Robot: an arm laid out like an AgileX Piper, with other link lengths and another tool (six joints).
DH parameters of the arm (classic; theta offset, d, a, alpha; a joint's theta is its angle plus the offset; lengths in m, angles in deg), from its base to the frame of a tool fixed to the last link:
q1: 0 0.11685 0 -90
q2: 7.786 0 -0.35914 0
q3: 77.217 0 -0.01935 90
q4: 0 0.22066 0 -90
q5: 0 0 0 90
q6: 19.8 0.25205 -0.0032 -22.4
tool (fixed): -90 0.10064 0 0
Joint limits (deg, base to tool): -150..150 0..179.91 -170..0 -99.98..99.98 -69.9..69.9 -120..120
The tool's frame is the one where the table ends.
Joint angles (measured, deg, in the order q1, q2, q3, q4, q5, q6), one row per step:
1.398 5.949 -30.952 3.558 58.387 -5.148
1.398 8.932 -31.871 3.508 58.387 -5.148
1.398 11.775 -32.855 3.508 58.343 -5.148
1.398 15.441 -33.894 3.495 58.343 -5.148
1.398 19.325 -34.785 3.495 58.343 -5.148
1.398 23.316 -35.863 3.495 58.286 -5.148
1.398 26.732 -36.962 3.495 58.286 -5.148
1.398 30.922 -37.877 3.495 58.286 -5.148
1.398 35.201 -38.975 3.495 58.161 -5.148
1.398 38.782 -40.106 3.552 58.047 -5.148
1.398 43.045 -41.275 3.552 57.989 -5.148
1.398 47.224 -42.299 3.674 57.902 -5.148
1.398 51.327 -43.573 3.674 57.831 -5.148
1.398 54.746 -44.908 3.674 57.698 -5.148
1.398 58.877 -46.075 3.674 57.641 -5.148
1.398 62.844 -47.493 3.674 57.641 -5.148
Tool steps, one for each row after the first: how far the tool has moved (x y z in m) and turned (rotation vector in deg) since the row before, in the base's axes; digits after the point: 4 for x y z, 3 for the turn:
0.0038 -0.0002 0.0004 -0.094 2.062 -0.024
0.0041 0.0001 0.0013 -0.043 1.815 -0.002
0.0053 0.0001 -0.0009 -0.076 2.626 -0.005
0.0056 0.0001 -0.0031 -0.073 2.992 0.000
0.0065 0.0001 -0.0021 -0.069 2.855 -0.003
0.0060 0.0001 -0.0010 -0.057 2.316 0.000
0.0065 0.0002 -0.0054 -0.080 3.274 0.000
0.0078 0.0002 -0.0044 -0.073 3.055 -0.007
0.0074 0.0004 -0.0026 0.000 2.337 0.001
0.0080 0.0002 -0.0056 -0.074 3.035 -0.004
0.0075 0.0008 -0.0070 0.047 3.070 -0.002
0.0085 0.0002 -0.0060 -0.067 2.757 -0.005
0.0089 0.0002 -0.0036 -0.048 1.951 -0.009
0.0078 0.0002 -0.0086 -0.071 2.906 -0.004
0.0087 0.0002 -0.0074 -0.062 2.548 0.000

